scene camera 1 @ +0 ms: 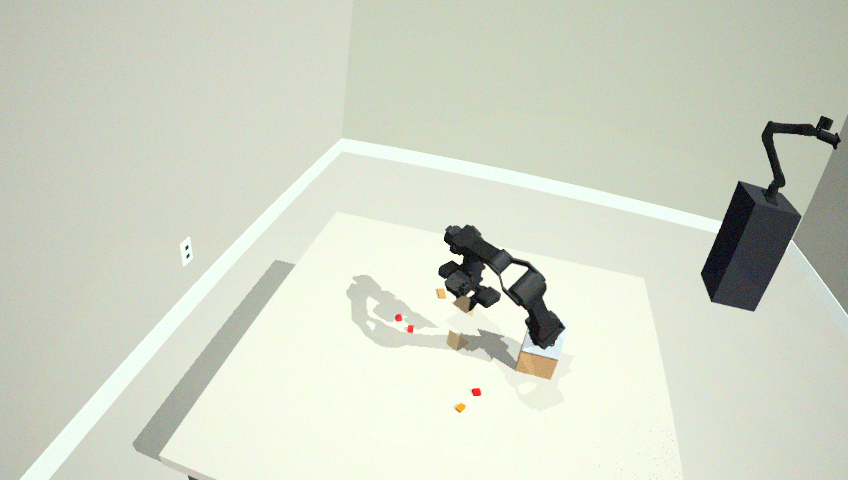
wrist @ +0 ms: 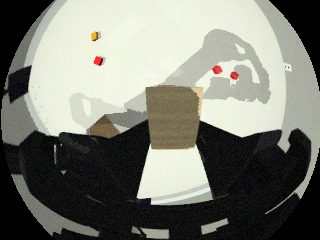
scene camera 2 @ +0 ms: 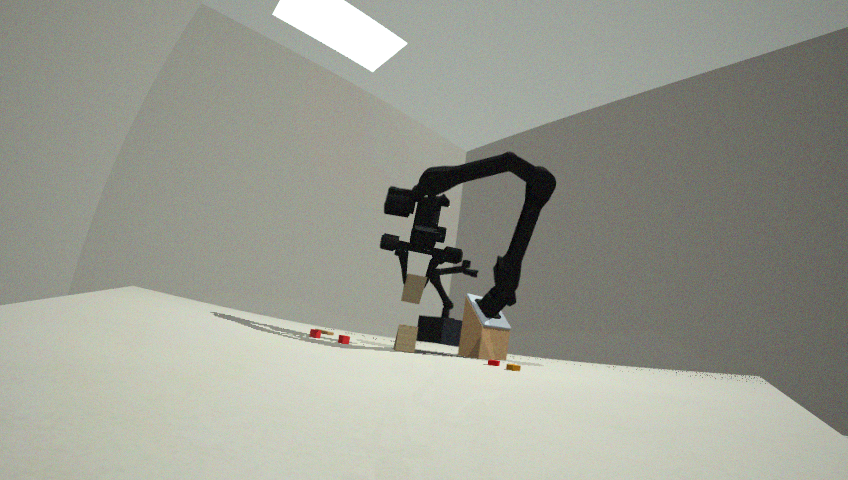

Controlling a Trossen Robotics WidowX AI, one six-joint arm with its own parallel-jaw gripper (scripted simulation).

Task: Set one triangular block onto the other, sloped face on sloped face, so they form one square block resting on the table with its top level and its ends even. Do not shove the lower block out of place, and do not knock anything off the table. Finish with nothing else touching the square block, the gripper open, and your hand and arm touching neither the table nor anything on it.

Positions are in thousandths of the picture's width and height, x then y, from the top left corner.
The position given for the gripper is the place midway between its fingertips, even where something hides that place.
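Note:
The gripper (scene camera 2: 489, 595) holds a triangular wooden block (wrist: 542, 473). Scene camera 1 shows the gripper (scene camera 1: 548, 639) too, and the wrist view also has the gripper (wrist: 539, 510).

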